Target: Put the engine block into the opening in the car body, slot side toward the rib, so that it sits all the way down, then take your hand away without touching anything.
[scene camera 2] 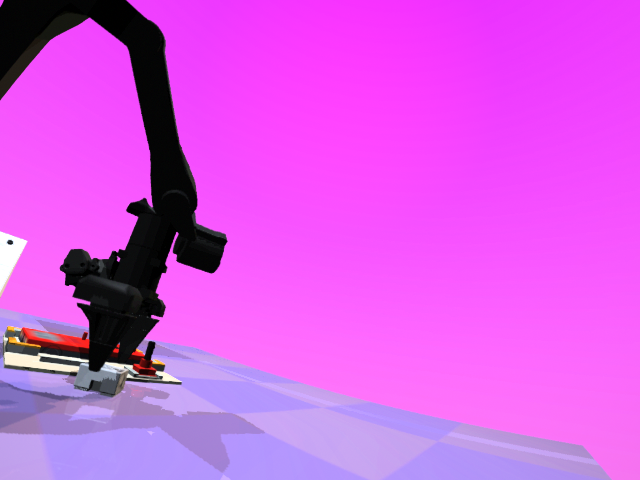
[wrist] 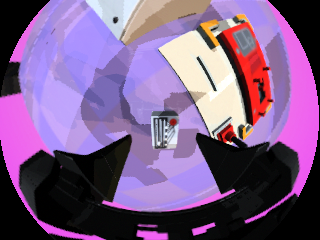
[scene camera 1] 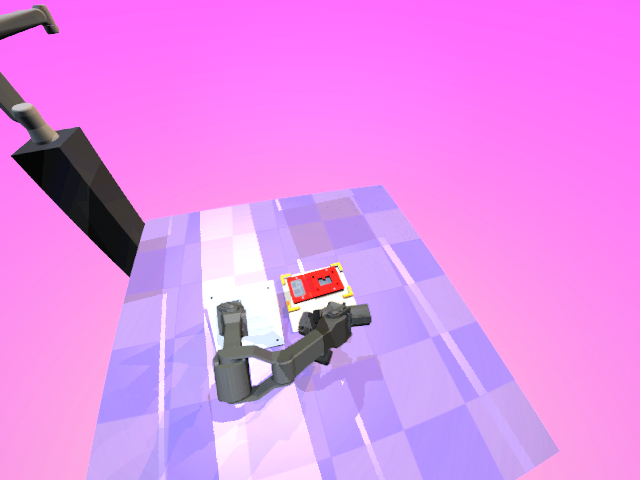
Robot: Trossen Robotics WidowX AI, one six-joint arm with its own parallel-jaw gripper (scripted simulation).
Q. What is my gripper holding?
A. Nothing.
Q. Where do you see a red car body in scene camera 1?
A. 310, 286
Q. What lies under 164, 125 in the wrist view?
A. A grey engine block.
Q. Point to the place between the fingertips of my gripper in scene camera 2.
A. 109, 366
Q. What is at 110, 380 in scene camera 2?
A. A grey engine block.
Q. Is my gripper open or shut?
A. Open.
